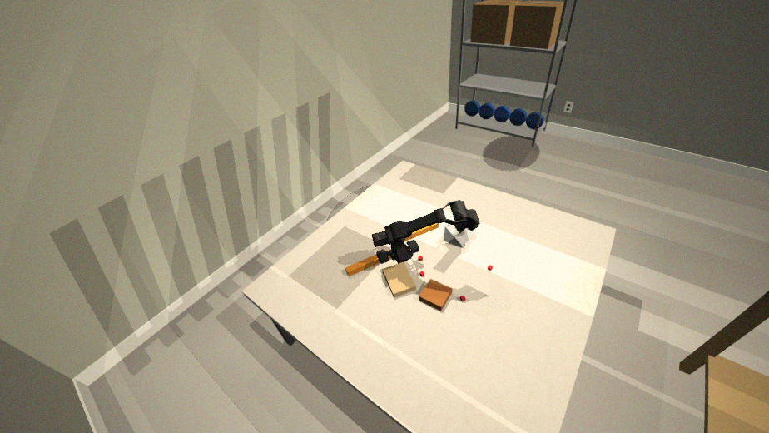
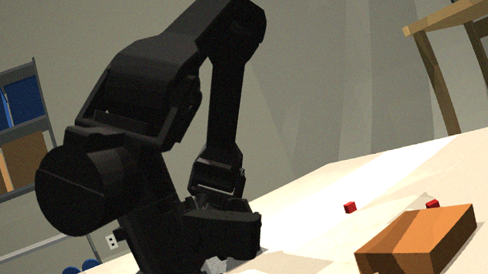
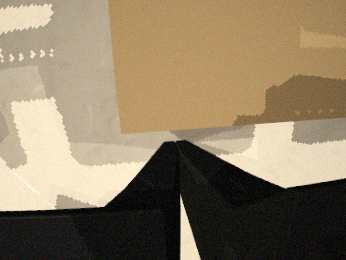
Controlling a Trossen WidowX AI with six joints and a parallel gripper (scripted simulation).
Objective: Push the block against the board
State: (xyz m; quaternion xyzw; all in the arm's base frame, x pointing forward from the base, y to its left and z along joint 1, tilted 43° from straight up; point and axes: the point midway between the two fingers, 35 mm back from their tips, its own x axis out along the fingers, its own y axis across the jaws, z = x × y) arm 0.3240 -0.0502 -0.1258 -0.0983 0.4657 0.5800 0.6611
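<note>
My gripper tip is 60 mm past the red cube, 30 mm to the left of it and 10 mm below it. Also, from my gripper tip: tan square block (80 mm ahead, 60 mm to the left, 10 mm above); then orange-brown square block (50 mm ahead, 230 mm to the left, 10 mm above).
</note>
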